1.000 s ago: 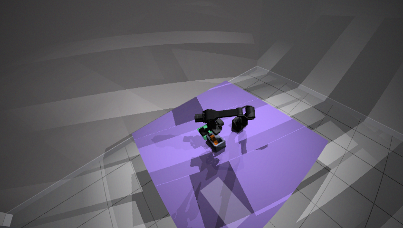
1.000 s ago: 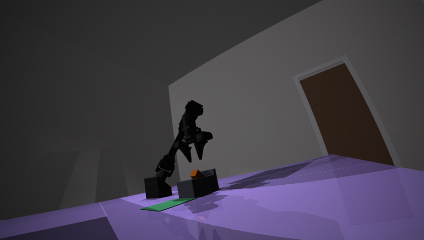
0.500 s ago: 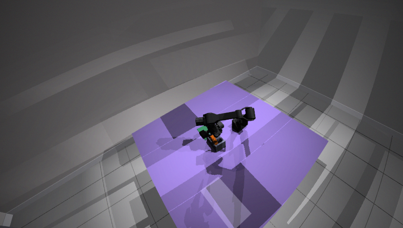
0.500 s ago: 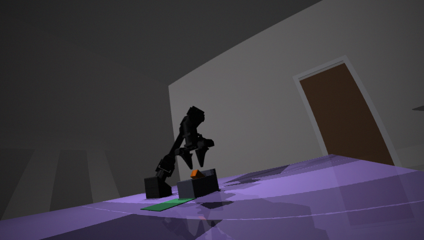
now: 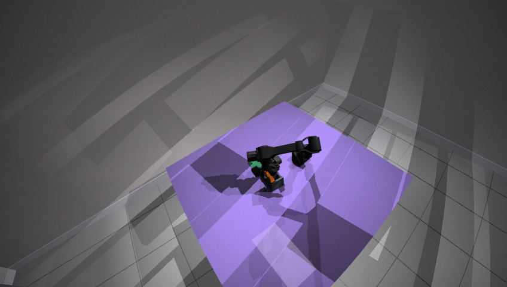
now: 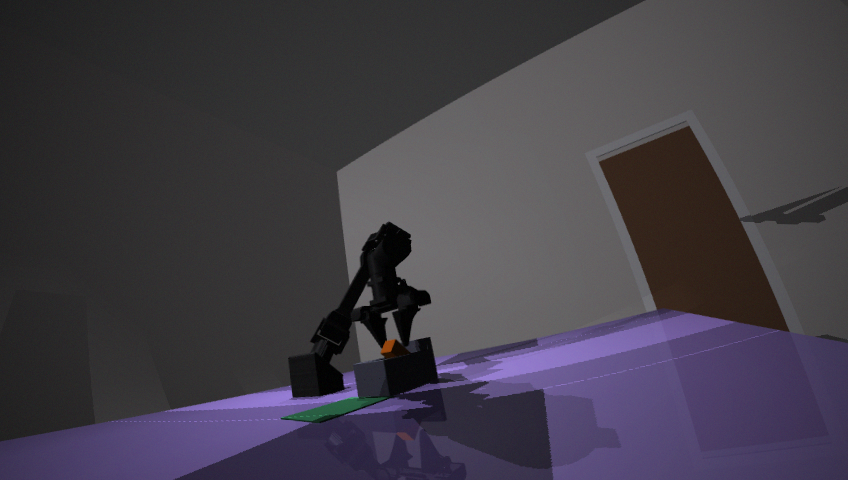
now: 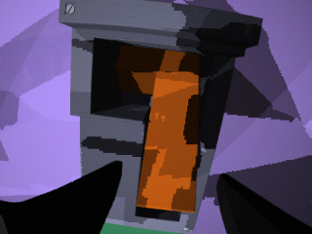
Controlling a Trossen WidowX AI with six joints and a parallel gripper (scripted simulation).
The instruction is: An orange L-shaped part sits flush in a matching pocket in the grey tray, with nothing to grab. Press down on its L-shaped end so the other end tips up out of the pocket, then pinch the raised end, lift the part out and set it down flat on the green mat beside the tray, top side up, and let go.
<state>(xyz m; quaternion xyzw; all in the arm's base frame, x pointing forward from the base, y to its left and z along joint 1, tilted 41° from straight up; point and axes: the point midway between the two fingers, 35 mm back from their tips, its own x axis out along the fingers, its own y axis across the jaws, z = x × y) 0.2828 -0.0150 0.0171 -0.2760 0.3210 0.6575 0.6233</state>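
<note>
The orange L-shaped part lies 40 mm below my gripper tip, 30 mm to the left of it and 20 mm behind it. Round my gripper tip: green mat: 140 mm to the right, 90 mm below, 20 mm behind.
</note>
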